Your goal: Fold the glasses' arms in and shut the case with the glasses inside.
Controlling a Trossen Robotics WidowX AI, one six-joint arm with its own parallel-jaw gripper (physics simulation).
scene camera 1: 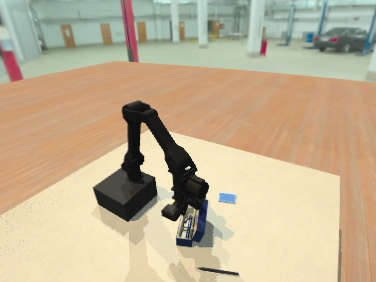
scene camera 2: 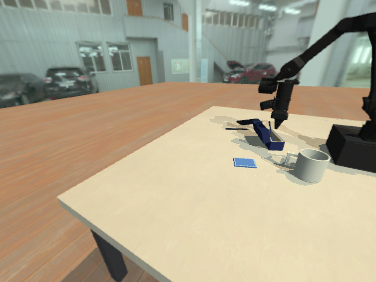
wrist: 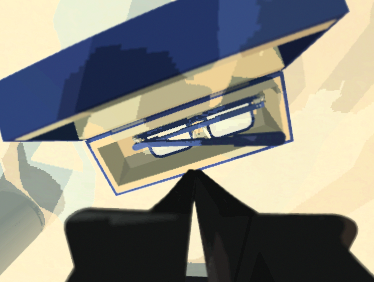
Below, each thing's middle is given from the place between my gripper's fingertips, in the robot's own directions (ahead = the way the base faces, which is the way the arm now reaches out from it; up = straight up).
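Labels:
So you can picture it, the glasses point(wrist: 236, 117) are 2 cm ahead of my hand and 2 cm below it, and there's a grey mug point(scene camera 2: 310, 166) that's 10 cm behind my hand, 23 cm to the left of it and 2 cm below it.

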